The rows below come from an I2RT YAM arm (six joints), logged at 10 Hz.
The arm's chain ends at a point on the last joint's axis. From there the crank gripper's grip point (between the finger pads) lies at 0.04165 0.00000 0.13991 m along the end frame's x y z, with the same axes.
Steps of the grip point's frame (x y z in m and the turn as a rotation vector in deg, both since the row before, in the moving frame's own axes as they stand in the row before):
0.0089, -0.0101, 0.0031, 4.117, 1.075, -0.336
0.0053, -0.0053, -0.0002, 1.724, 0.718, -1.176
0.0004, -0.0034, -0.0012, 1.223, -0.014, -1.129
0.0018, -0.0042, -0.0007, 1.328, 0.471, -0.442
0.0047, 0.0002, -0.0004, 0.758, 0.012, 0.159
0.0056, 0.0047, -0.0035, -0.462, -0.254, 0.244
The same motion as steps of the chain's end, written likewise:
0.0063, 0.0002, 0.0043, 4.117, 1.075, -0.336
0.0036, -0.0002, 0.0004, 1.724, 0.718, -1.176
0.0005, 0.0004, -0.0012, 1.223, -0.014, -1.129
0.0007, -0.0006, -0.0003, 1.328, 0.471, -0.442
0.0047, 0.0019, -0.0004, 0.758, 0.012, 0.159
0.0062, 0.0034, -0.0037, -0.462, -0.254, 0.244

